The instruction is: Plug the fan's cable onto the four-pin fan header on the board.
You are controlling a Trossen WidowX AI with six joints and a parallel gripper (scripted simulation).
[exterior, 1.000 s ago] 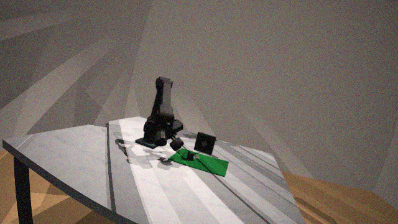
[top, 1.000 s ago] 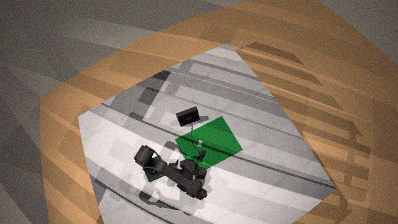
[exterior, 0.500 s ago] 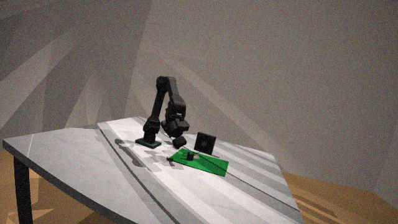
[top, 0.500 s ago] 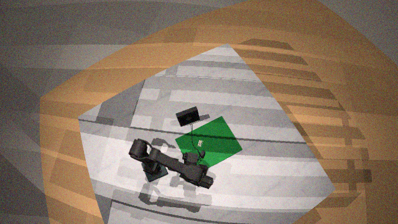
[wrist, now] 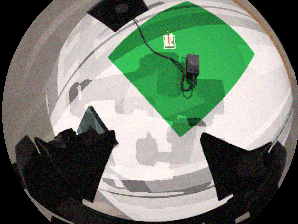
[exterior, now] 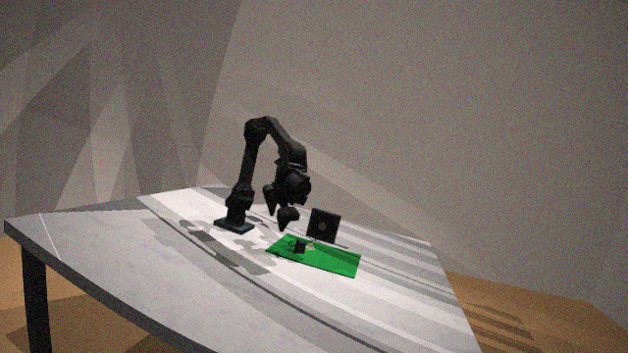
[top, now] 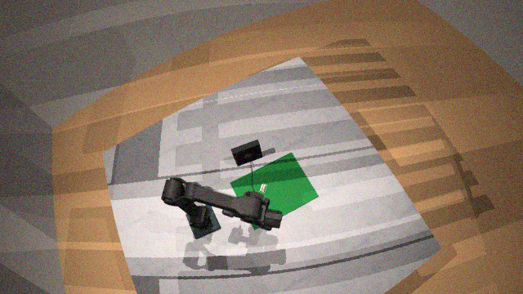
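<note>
Right now the dark plug is 90 mm ahead of my gripper tip, 70 mm below it and 30 mm to the left of it. Round my gripper tip: black fan: 250 mm to the left, 130 mm ahead, 30 mm below; then green board: 150 mm ahead, 110 mm below, 70 mm to the left.
</note>
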